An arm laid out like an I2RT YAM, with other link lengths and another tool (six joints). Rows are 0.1 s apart.
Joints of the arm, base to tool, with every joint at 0 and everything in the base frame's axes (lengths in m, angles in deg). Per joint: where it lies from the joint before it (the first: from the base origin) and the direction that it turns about. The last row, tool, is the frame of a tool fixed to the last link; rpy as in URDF.
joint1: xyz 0 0 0.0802 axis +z
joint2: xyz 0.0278 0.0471 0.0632 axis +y
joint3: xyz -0.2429 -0.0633 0 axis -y
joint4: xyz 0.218 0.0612 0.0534 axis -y
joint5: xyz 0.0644 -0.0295 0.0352 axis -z
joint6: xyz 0.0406 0 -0.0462 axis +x
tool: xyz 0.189 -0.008 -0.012 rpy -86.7 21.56 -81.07
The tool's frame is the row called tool.
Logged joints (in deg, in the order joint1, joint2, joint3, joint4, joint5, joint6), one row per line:
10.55, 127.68, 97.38, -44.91, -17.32, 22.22
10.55, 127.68, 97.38, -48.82, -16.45, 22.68
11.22, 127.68, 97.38, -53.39, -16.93, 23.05
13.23, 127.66, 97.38, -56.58, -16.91, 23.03
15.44, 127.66, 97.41, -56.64, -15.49, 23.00
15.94, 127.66, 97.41, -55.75, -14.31, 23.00
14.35, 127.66, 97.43, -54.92, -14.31, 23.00
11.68, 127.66, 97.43, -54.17, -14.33, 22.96
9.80, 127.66, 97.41, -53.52, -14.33, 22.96
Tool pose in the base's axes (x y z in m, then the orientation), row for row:
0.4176, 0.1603, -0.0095, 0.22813, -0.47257, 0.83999, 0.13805
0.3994, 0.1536, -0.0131, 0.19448, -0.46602, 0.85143, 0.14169
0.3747, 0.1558, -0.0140, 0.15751, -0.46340, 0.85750, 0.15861
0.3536, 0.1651, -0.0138, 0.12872, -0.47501, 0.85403, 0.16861
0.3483, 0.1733, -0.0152, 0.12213, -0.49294, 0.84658, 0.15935
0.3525, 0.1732, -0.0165, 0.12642, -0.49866, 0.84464, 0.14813
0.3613, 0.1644, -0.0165, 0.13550, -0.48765, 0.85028, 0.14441
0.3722, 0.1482, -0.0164, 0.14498, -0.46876, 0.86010, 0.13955
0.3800, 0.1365, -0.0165, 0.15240, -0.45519, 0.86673, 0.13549
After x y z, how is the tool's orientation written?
As a quaternion, w x y z.
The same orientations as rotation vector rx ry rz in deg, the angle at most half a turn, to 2 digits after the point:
-74.57, 132.54, 21.78
-74.86, 136.77, 22.76
-75.96, 140.56, 26.00
-79.13, 142.28, 28.09
-82.43, 141.57, 26.65
-83.18, 140.90, 24.71
-80.93, 141.11, 23.97
-77.38, 141.98, 23.04
-74.83, 142.48, 22.27

